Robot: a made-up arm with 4 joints.
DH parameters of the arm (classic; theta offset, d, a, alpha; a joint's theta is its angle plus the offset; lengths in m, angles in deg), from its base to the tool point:
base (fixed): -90 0.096 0.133 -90
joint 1: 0 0.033 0.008 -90
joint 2: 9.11 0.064 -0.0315 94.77
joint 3: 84 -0.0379 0.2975 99.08
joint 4: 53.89 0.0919 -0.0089 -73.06
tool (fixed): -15.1 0.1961 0 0
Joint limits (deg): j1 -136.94..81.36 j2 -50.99..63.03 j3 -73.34..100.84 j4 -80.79..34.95
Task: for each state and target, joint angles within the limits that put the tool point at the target. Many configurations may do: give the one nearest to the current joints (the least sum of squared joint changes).
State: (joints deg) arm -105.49 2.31 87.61 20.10
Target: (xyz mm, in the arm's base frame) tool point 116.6 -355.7 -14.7
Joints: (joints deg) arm -96.08 17.64 100.84 14.47
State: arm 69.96 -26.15 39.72 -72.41
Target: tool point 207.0 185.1 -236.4
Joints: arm 35.08 9.20 44.51 -80.67
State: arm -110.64 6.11 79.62 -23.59
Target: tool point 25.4 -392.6 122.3
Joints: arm -114.99 -11.30 78.35 20.22
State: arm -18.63 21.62 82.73 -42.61
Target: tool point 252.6 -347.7 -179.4
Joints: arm -39.49 34.62 63.10 -48.97
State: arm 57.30 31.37 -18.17 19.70
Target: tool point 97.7 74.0 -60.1
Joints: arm 81.36 -8.06 13.15 -4.68
